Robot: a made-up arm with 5 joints. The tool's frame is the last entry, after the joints.
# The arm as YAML. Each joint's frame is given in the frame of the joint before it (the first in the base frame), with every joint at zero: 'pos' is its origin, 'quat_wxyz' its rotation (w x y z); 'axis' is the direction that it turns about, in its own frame. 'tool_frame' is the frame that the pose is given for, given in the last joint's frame.
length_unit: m
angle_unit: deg
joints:
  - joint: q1
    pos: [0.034, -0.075, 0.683]
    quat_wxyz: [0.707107, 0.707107, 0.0, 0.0]
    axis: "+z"
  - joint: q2
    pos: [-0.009, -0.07, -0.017]
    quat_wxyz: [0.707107, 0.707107, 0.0, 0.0]
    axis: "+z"
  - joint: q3
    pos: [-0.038, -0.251, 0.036]
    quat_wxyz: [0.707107, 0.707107, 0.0, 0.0]
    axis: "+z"
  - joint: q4
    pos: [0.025, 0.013, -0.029]
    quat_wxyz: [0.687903, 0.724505, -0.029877, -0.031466]
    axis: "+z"
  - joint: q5
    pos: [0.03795, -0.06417, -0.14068]
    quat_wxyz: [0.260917, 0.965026, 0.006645, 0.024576]
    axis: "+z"
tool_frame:
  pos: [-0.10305, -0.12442, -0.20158]
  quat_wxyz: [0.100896, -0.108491, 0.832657, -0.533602]
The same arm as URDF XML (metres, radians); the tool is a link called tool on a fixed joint. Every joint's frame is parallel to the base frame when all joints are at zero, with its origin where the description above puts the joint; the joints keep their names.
<robot name="arm">
<joint name="q1" type="continuous"><parent link="base_link"/><child link="link1"/><origin xyz="0.034 -0.075 0.683" rpy="0 0 0"/><axis xyz="0 -1 0"/></joint>
<joint name="q2" type="continuous"><parent link="link1"/><child link="link2"/><origin xyz="-0.009 0.017 -0.07" rpy="0 0 0"/><axis xyz="0 0 -1"/></joint>
<joint name="q3" type="continuous"><parent link="link2"/><child link="link3"/><origin xyz="-0.038 0.251 -0.036" rpy="0 0 0"/><axis xyz="0 1 0"/></joint>
<joint name="q4" type="continuous"><parent link="link3"/><child link="link4"/><origin xyz="0.025 -0.029 -0.013" rpy="0 0 0"/><axis xyz="-0.0867 -0.0516 0.994897"/></joint>
<joint name="q5" type="continuous"><parent link="link4"/><child link="link5"/><origin xyz="0.05 -0.057 -0.14" rpy="0 0 0"/><axis xyz="0.125499 -0.458297 -0.879894"/></joint>
<joint name="tool_joint" type="fixed"><parent link="link5"/><child link="tool"/><origin xyz="-0.122 0.201 0.107" rpy="1.5682 0.2131 2.8701"/></joint>
<link name="base_link"/>
<link name="link1"/>
<link name="link2"/>
<link name="link3"/>
<link name="link4"/>
<link name="link5"/>
<link name="tool"/>
</robot>

